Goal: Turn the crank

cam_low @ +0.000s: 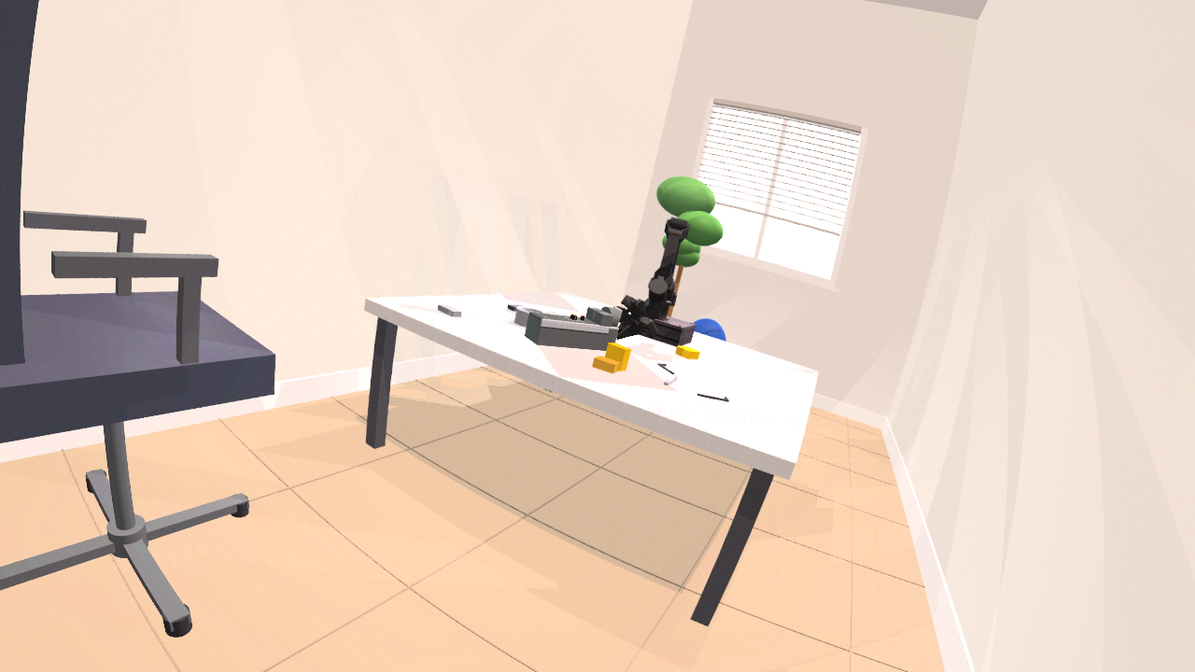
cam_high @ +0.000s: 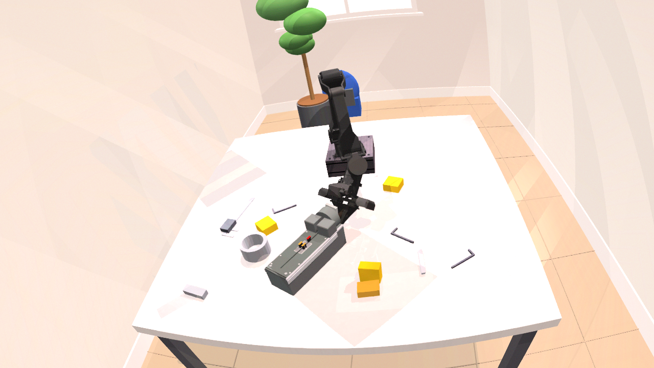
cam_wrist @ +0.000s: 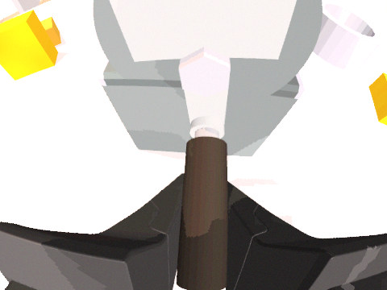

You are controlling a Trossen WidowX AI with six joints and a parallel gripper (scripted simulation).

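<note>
The red pointer is 120 mm ahead of my gripper tip, 60 mm to the right of it and 50 mm above it. From my gripper tip the other things lie so: brown crank handle: 30 mm above, 20 mm behind, 10 mm to the left.
</note>
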